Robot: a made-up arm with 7 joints.
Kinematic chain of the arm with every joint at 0, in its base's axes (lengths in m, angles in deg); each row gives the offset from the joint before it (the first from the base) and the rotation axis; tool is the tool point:
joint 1: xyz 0 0 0.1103 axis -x
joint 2: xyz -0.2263 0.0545 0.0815 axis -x
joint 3: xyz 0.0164 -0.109 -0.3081 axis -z
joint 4: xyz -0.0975 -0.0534 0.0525 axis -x
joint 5: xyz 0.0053 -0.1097 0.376 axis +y
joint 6: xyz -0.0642 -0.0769 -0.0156 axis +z
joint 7: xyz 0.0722 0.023 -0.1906 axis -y
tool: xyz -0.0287 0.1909 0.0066
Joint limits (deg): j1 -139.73..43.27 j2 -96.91..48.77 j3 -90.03..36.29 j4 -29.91..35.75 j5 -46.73..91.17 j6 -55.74..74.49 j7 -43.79..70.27
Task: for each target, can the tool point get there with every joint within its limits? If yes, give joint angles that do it. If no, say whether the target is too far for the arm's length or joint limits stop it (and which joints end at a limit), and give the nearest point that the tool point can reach.
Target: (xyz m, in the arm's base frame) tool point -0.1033 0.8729 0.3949
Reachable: no: joint limits stop it (at a limit: joint 2, joint 4, joint 5, joint 6) | nearest point -0.1414 0.5732 0.2972 | short by 0.318 m
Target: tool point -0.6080 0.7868 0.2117
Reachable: no: joint limits stop it (at a limit: joint 2, joint 4, joint 5, joint 6) | nearest point -0.4754 0.5370 0.1795 | short by 0.285 m
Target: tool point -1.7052 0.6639 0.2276
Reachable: no: too far | nearest point -0.7520 0.3032 0.3352 | short by 1.025 m
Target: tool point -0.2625 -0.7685 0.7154
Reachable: no: joint limits stop it (at a limit: joint 2, joint 4, joint 5, joint 6) | nearest point -0.2486 -0.5971 0.5805 | short by 0.219 m
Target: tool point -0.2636 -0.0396 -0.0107
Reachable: yes | joints -22.89 -29.89 -73.51 21.48 16.32 -13.89 -28.45
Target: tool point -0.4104 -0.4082 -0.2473
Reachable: yes | joints -111.74 37.59 -57.60 11.27 55.66 62.11 13.95
